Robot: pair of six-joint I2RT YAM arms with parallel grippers.
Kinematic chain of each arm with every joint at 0, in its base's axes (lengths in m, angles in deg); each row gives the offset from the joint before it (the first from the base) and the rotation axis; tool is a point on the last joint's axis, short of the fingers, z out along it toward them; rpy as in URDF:
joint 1: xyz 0 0 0.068 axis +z
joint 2: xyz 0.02 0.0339 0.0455 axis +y
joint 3: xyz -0.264 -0.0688 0 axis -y
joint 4: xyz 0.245 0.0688 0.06 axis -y
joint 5: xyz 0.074 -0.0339 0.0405 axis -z
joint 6: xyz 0.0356 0 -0.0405 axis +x
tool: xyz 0 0 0 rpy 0 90 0
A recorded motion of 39 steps. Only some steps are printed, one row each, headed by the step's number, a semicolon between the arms.
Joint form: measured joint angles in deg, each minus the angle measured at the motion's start. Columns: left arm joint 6, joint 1, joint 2, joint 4, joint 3, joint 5; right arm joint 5, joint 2, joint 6, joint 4, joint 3, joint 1.
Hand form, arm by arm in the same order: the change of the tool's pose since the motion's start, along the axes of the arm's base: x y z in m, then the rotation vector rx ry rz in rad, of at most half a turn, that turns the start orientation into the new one. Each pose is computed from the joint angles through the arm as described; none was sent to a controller.
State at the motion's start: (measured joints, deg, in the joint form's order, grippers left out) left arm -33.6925 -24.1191 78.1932 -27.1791 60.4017 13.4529; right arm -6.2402 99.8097 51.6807 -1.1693 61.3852 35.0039
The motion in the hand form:
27: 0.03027 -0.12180 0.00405 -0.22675 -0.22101 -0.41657; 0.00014 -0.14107 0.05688 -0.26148 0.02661 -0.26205
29: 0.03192 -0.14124 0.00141 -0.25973 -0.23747 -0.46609; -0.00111 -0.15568 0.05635 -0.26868 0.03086 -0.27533
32: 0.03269 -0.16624 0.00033 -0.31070 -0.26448 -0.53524; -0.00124 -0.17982 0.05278 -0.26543 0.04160 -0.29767
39: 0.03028 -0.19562 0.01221 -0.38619 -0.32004 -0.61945; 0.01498 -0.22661 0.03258 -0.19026 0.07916 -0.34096
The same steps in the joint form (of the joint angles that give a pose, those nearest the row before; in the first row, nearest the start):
27: 2.47 -13.90 17.16 22.82 11.04 10.78; 4.96 -15.10 -13.22 -24.24 0.61 -20.72
29: 2.19 -15.85 20.11 25.75 12.98 12.02; 3.98 -16.00 -14.84 -24.63 -0.22 -23.36
32: 1.81 -18.25 23.76 29.62 15.83 14.05; 1.57 -16.65 -17.14 -24.52 -1.49 -28.02
39: 1.27 -21.14 27.21 33.51 20.72 16.46; -6.19 -12.24 -19.32 -20.98 -1.90 -37.49

